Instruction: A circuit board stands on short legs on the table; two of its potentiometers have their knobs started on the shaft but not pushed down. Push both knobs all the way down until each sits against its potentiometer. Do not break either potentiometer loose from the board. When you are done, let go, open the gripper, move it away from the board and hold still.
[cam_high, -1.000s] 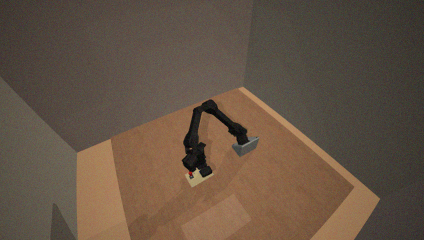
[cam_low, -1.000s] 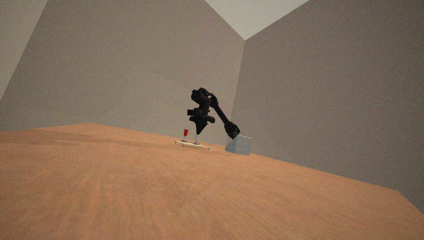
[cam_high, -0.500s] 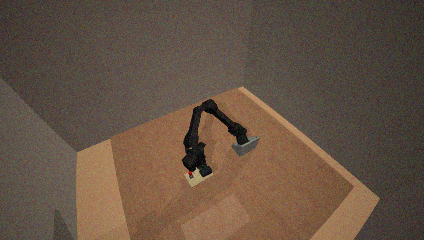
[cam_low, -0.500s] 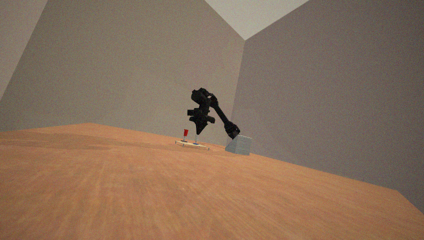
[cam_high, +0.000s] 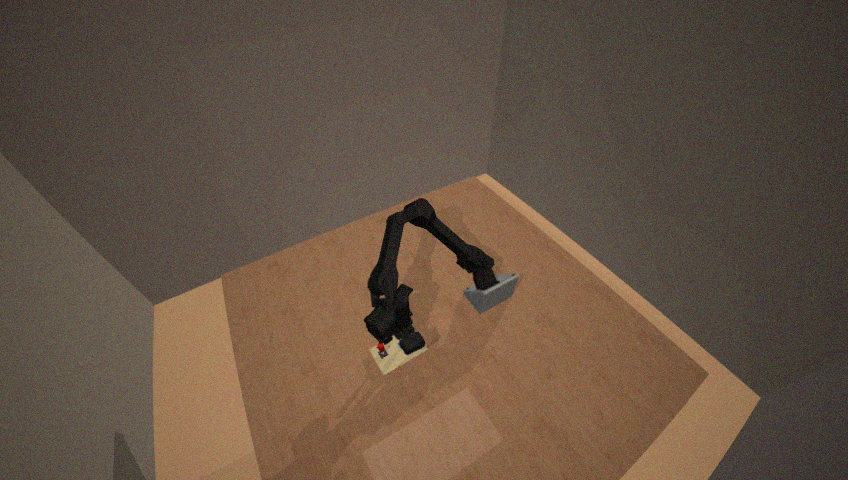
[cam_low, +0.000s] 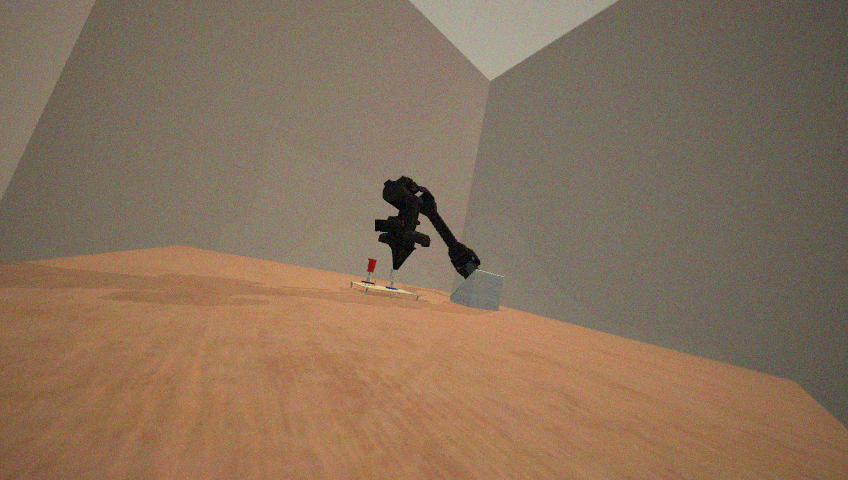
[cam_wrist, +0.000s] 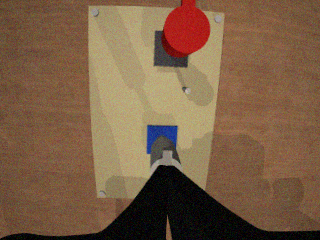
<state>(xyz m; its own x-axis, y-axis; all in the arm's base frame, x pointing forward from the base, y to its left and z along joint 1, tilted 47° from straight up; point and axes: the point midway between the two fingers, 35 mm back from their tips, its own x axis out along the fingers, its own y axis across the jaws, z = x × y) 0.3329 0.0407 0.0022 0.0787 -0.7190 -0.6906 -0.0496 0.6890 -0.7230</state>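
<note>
Right now the grey knob is 10 mm below my gripper tip. Also, from my gripper tip: red knob 70 mm ahead.
</note>
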